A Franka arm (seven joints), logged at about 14 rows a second.
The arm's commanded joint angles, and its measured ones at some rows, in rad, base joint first. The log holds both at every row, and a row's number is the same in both.
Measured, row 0:
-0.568, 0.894, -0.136, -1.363, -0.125, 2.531, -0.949
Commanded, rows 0 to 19:
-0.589, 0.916, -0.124, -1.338, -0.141, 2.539, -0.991
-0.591, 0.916, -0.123, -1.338, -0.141, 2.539, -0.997
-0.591, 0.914, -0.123, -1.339, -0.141, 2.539, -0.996
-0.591, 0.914, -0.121, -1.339, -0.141, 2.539, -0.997
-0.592, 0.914, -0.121, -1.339, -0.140, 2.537, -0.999
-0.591, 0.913, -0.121, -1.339, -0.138, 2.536, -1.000
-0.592, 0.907, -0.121, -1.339, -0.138, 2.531, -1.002
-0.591, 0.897, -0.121, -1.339, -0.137, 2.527, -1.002
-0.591, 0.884, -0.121, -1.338, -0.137, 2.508, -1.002
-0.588, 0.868, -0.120, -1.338, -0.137, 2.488, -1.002
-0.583, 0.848, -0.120, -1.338, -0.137, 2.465, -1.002
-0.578, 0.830, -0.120, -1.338, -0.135, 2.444, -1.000
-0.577, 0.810, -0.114, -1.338, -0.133, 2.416, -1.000
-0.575, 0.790, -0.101, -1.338, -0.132, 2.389, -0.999
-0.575, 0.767, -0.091, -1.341, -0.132, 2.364, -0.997
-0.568, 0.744, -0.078, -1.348, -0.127, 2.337, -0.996
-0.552, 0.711, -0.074, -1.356, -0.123, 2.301, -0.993
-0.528, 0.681, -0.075, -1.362, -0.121, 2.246, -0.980
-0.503, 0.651, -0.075, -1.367, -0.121, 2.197, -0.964
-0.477, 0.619, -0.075, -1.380, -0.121, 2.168, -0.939
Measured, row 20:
-0.523, 0.706, -0.074, -1.325, -0.124, 2.232, -0.975
